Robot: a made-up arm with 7 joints. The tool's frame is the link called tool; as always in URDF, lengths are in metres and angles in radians. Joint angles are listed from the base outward. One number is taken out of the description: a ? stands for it. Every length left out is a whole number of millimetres.
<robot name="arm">
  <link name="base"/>
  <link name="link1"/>
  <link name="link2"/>
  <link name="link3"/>
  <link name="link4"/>
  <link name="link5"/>
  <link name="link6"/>
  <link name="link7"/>
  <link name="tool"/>
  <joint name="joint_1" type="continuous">
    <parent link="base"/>
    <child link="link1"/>
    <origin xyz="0 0 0.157"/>
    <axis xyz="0 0 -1"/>
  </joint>
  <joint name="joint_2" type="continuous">
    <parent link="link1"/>
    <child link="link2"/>
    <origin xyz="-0.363 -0.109 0"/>
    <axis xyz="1 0 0"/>
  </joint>
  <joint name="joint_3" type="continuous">
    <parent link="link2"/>
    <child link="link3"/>
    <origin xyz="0 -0.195 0.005"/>
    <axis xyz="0 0 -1"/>
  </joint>
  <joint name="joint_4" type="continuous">
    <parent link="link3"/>
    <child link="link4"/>
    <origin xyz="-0.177 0.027 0"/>
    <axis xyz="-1 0 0"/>
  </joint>
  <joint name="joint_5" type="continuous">
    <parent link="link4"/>
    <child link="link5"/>
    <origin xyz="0 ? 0.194"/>
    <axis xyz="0 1 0"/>
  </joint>
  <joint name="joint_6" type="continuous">
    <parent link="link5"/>
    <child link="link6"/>
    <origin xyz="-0.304 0 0.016"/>
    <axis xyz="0 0 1"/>
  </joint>
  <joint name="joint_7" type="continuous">
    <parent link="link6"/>
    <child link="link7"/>
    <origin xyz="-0.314 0.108 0"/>
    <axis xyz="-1 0 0"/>
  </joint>
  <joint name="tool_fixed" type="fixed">
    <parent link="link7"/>
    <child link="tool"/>
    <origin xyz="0 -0.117 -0.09"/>
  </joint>
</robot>
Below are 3 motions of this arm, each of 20 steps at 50 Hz.
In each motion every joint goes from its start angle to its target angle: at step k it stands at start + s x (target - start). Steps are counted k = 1, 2, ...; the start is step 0. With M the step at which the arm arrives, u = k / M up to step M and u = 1 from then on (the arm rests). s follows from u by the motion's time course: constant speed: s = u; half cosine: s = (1 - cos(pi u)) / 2; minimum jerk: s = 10 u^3 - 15 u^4 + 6 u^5.
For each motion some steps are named. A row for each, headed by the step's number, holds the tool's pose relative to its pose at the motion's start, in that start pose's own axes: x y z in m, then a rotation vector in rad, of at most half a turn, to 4 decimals.
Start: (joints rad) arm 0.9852 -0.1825 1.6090 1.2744 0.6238 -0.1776 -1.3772
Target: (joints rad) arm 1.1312 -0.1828 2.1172 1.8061 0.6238 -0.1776 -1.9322
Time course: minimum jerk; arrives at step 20
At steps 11, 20:
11: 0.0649 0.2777 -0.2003 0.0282 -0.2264 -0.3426
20: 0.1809 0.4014 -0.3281 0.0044 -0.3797 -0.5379

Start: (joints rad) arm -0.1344 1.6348 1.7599 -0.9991 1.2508 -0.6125 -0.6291
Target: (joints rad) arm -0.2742 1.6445 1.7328 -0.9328 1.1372 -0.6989 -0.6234
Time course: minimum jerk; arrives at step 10
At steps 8, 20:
8: -0.0421 0.0947 -0.1552 -0.0155 -0.2583 -0.1263
20: -0.0432 0.1002 -0.1648 -0.0165 -0.2743 -0.1337

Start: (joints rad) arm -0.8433 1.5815 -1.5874 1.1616 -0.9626 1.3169 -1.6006
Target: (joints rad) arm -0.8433 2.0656 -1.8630 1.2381 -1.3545 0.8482 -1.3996
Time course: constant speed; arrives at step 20
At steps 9, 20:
9: 0.1105 -0.1915 -0.0618 -0.4964 -0.2404 -0.0219
20: 0.2053 -0.4108 0.0151 -1.1056 -0.4490 0.0082

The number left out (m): -0.081
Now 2 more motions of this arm.
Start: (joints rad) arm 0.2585 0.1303 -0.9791 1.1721 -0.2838 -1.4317 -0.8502
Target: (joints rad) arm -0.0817 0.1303 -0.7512 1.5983 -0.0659 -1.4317 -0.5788
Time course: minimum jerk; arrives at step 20
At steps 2, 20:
2: 0.0007 -0.0024 0.0004 -0.0038 -0.0008 0.0031
20: 0.0858 -0.2568 0.0119 -0.4316 -0.1962 0.3249

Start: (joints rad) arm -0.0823 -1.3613 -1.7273 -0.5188 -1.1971 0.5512 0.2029
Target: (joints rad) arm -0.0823 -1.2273 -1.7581 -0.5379 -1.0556 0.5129 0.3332
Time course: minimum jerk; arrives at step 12
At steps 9, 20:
9: -0.0514 -0.0218 0.0140 -0.0335 -0.0056 0.0026
20: -0.0573 -0.0250 0.0152 -0.0376 -0.0061 0.0038

